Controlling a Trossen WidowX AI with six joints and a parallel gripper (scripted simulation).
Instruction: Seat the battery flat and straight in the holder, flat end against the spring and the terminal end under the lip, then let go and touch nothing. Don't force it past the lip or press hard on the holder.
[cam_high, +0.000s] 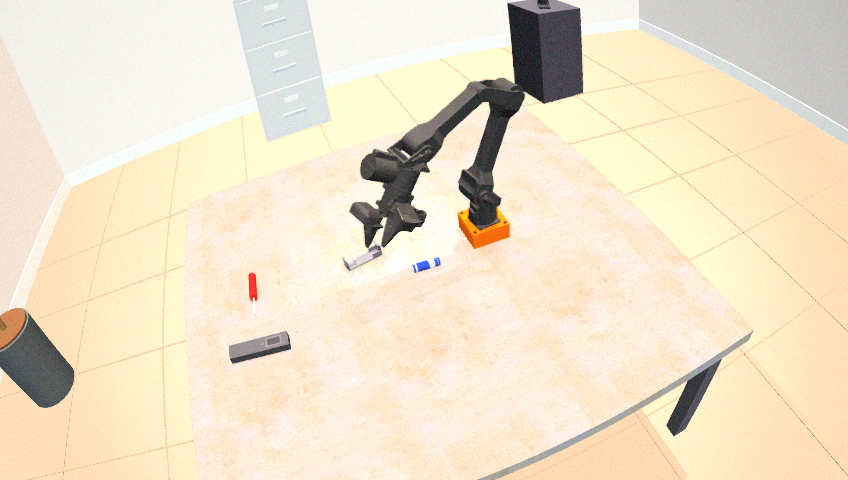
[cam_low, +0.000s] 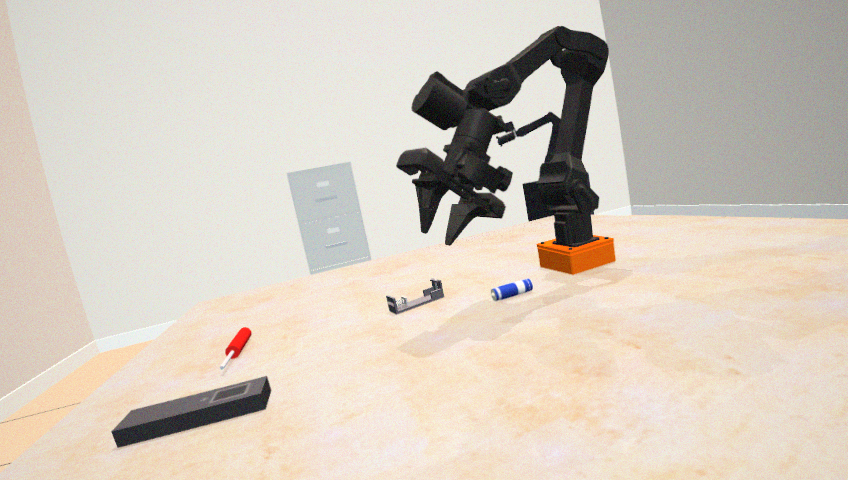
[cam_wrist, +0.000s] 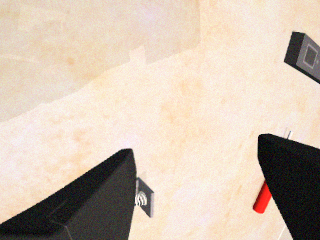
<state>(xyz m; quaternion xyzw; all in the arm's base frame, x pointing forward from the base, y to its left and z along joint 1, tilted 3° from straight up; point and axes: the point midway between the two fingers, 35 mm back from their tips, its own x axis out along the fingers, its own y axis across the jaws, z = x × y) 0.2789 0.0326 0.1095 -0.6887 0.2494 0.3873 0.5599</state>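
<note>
Right now my gripper tip is 110 mm past the white battery and 110 mm above it. The rest, counted from my gripper tip: dark remote control (350 mm ahead, 50 mm to the left, 110 mm below); red-handled screwdriver (320 mm ahead, 130 mm to the right, 110 mm below).
</note>
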